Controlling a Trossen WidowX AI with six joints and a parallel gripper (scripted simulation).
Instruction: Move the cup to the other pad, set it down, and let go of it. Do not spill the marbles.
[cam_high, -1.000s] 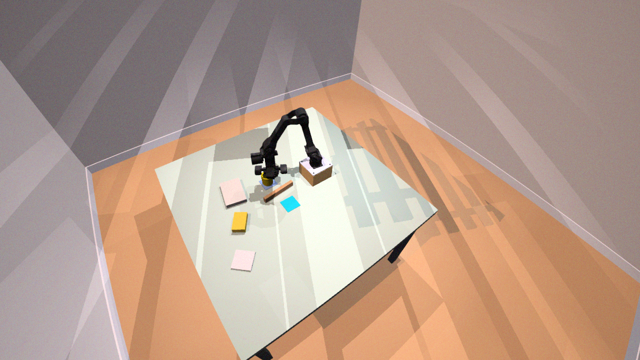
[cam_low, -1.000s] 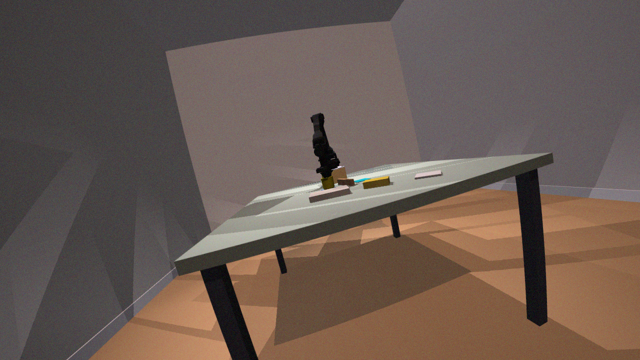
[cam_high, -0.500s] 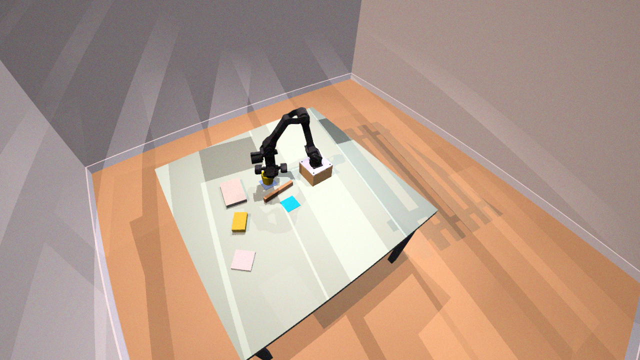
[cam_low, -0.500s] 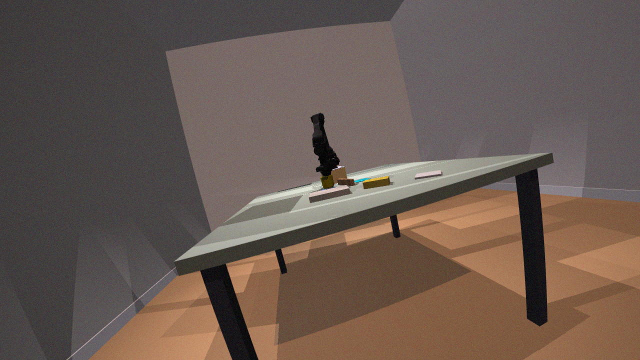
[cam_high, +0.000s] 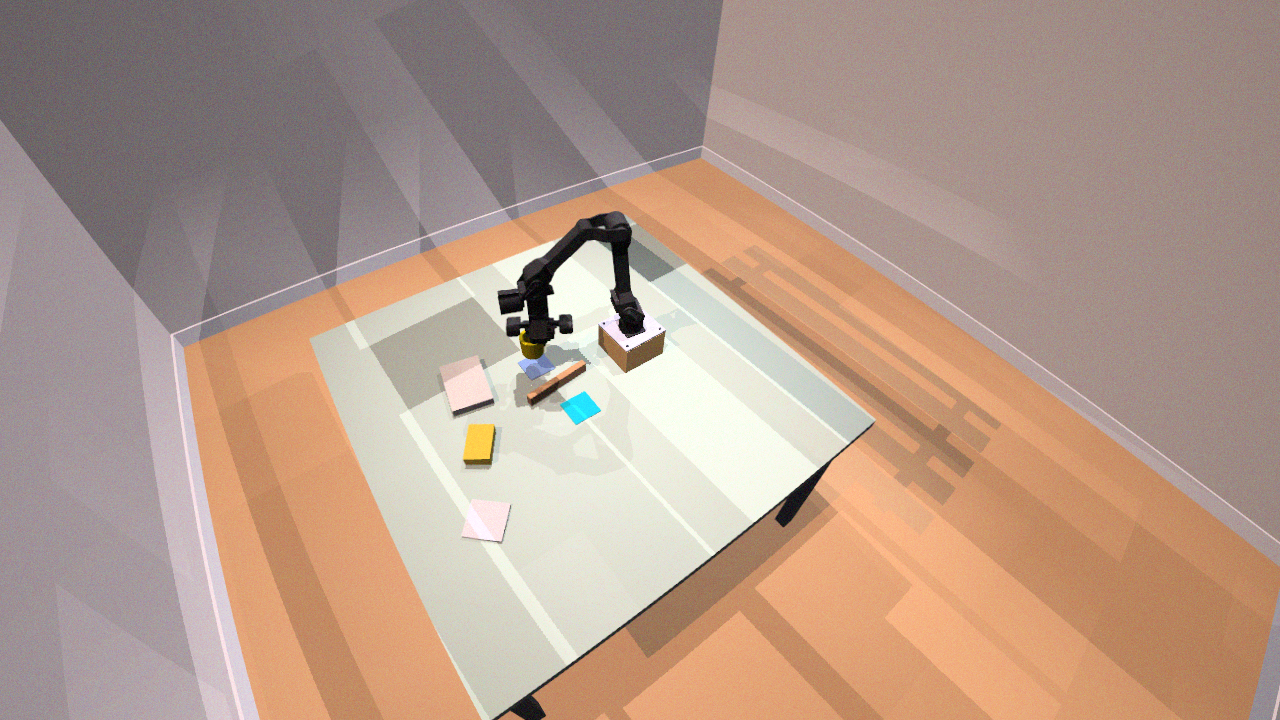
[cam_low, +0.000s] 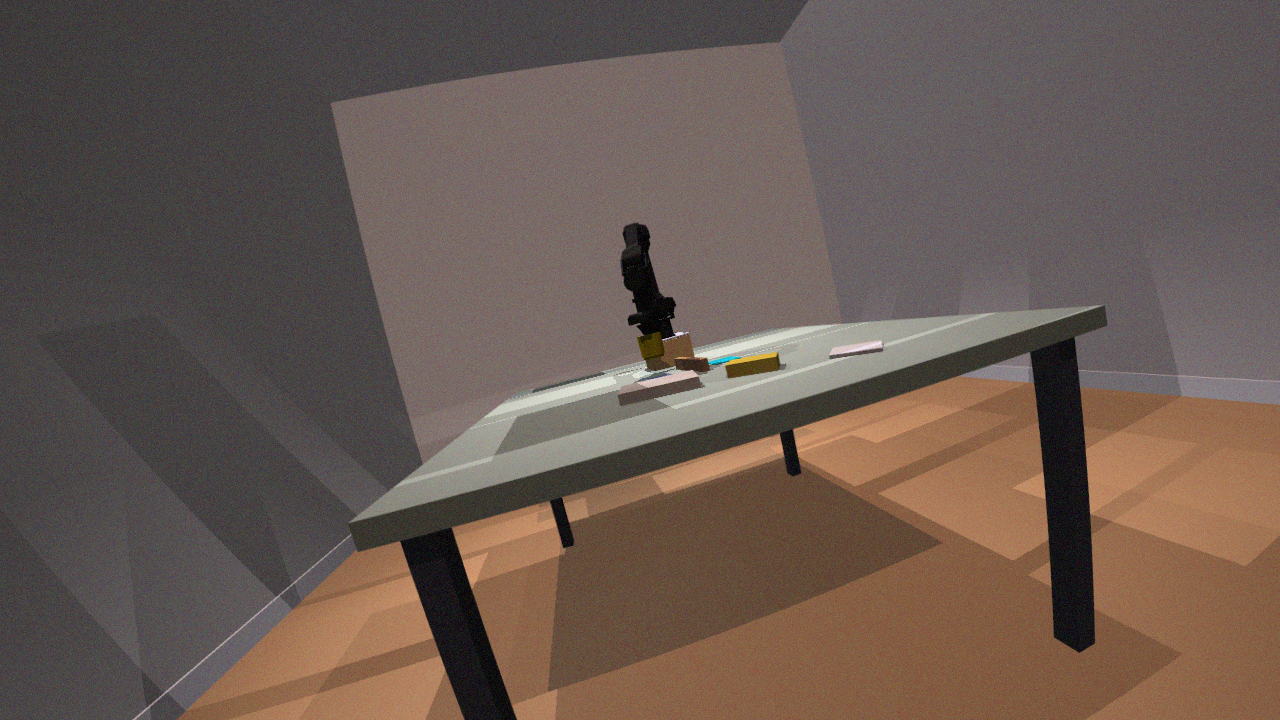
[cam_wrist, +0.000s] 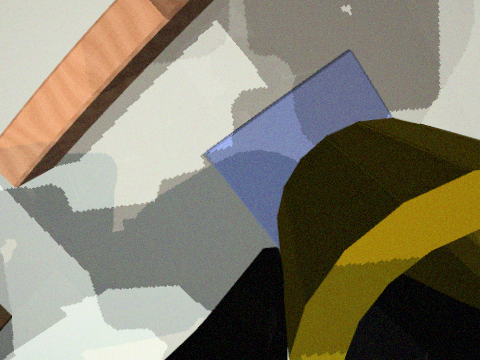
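The cyan pad lies 40 mm behind my gripper tip, 190 mm to the left of it and 100 mm below it. Round my gripper tip: wooden bar: 10 mm behind, 90 mm to the left, 90 mm below; pale blue pad: 20 mm ahead, 10 mm to the right, 100 mm below; yellow cup: 20 mm ahead, 10 mm to the right.
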